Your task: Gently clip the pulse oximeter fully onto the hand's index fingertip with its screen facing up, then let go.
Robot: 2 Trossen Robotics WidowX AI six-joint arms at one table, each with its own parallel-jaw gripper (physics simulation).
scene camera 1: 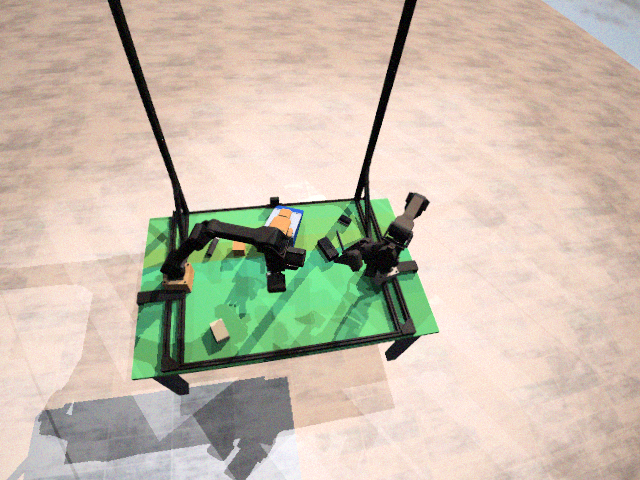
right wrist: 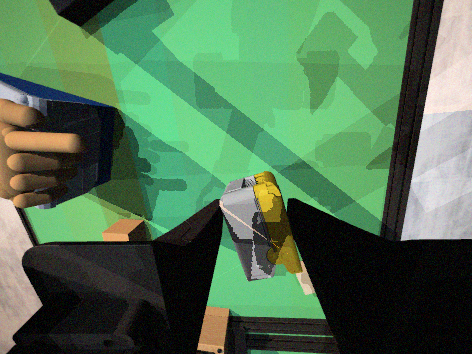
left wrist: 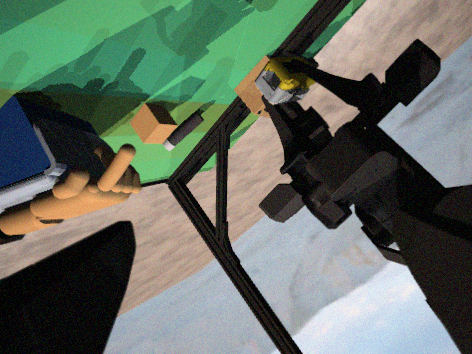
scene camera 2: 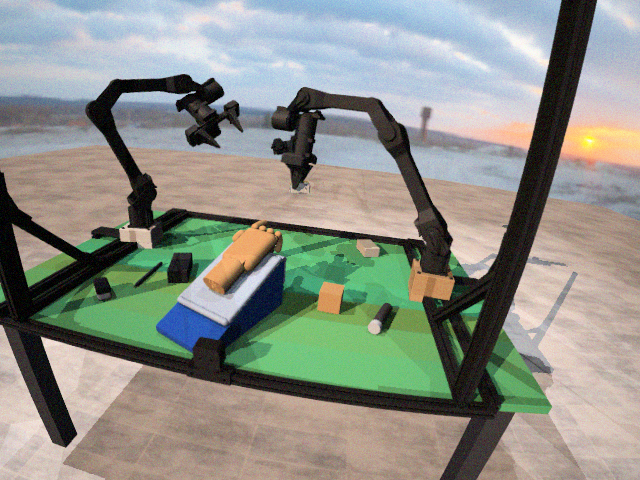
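Where they show: left gripper, fingertip midpoint: (scene camera 1: 338,256) (left wrist: 264,227) (scene camera 2: 231,139); right gripper, fingertip midpoint: (scene camera 1: 277,275) (right wrist: 255,205) (left wrist: 278,78) (scene camera 2: 295,188); left arm's base, origin of the base link: (scene camera 2: 141,224); right arm's base, origin of the base link: (scene camera 1: 176,273) (scene camera 2: 433,269).
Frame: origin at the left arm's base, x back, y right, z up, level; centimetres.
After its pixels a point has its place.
Observation:
The pulse oximeter (scene camera 2: 299,189) @(x -48.8, y 5.4, z 15.4 cm) (left wrist: 279,85) @(x -46.1, y 3.3, z 16.6 cm) (right wrist: 245,215) @(x -47.4, y 4.2, z 17.1 cm), grey on one side and yellow on the other, hangs well above the table. My right gripper (scene camera 2: 298,183) @(x -47.9, y 3.8, z 15.3 cm) (right wrist: 255,205) @(x -47.9, y 3.8, z 15.3 cm) is shut on it. Its screen cannot be made out. The orange hand (scene camera 1: 282,222) @(x -36.3, y 31.2, z 8.7 cm) (scene camera 2: 242,253) @(x -36.4, y 34.3, z 7.6 cm) (left wrist: 75,202) @(x -35.4, y 27.9, z 9.2 cm) rests on a sloped wedge, and its fingers point past the wedge's high end. The index finger (left wrist: 117,167) (right wrist: 45,142) sticks out, bare, apart from the oximeter. My left gripper (scene camera 2: 229,138) @(x -28.0, y -2.6, z 27.4 cm) is open and empty, raised to the left of the right gripper in scene camera 2.
The blue wedge (scene camera 2: 258,312) @(x -40.2, y 39.4, z -3.3 cm) (left wrist: 17,145) @(x -32.2, y 26.8, z 0.1 cm) has a white top. An orange block (scene camera 2: 330,297) @(x -55.8, y 34.8, z -1.8 cm) (left wrist: 152,123) @(x -54.5, y 30.3, z -2.0 cm) and a dark cylinder (scene camera 2: 380,317) @(x -66.2, y 40.2, z -3.3 cm) lie beside it. A black box (scene camera 2: 179,267) @(x -19.1, y 22.7, z -2.5 cm), a pen (scene camera 2: 148,274) @(x -10.6, y 22.3, z -5.2 cm) and a small dark object (scene camera 2: 102,288) @(x -4.6, y 34.3, z -2.9 cm) lie opposite. A beige block (scene camera 1: 219,330) @(x -73.6, y -2.0, z -2.9 cm) (scene camera 2: 368,248) @(x -72.7, y 2.3, z -2.9 cm) lies farther off.

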